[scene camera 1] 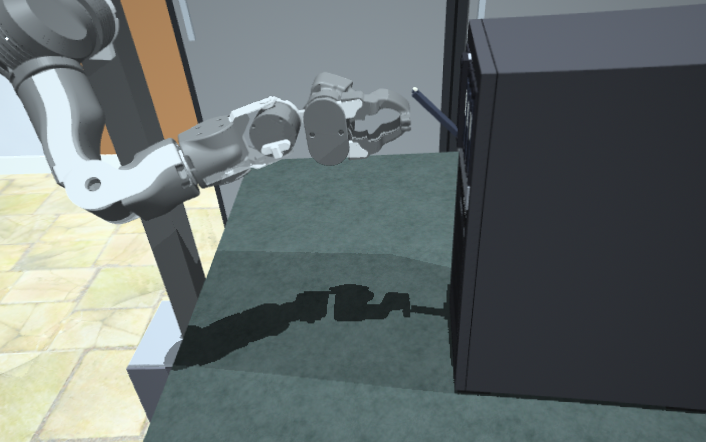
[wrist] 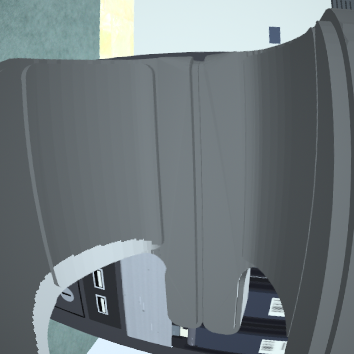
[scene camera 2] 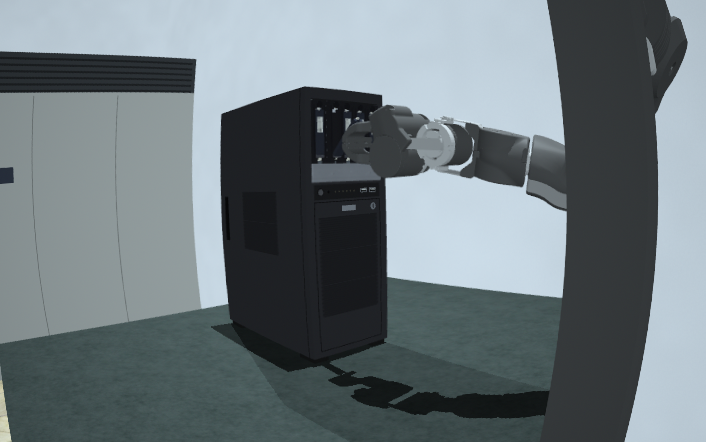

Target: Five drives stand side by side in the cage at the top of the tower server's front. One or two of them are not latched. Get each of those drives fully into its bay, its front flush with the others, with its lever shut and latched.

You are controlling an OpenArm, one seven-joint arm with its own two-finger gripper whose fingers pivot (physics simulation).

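The black tower server [scene camera 1: 588, 234] [scene camera 2: 265, 218] holds the drives in the cage at the top of its front. One drive lever [scene camera 1: 435, 109] [scene camera 2: 338, 149] is open and slants up and outward from its low hinge, at the second bay from the left in scene view 2. The leftmost drive [scene camera 2: 319, 137] and the third drive [scene camera 2: 347, 123] show upright levers against their fronts. My gripper [scene camera 1: 406, 120] [scene camera 2: 348, 141] [wrist: 216, 198] is shut and empty, in front of the cage. Its tips are apart from the lever, below its free end in scene view 1. The gripper hides the rightmost drive and part of the open lever.
A light grey strip [scene camera 2: 338, 172] [wrist: 145, 300] crosses the tower's front under the cage, above a panel with USB ports [scene camera 2: 367, 190] [wrist: 100, 292]. The tower stands on a green table top [scene camera 1: 312, 208] [scene camera 2: 156, 374]. A dark post [scene camera 2: 607, 234] stands at the right of scene view 2.
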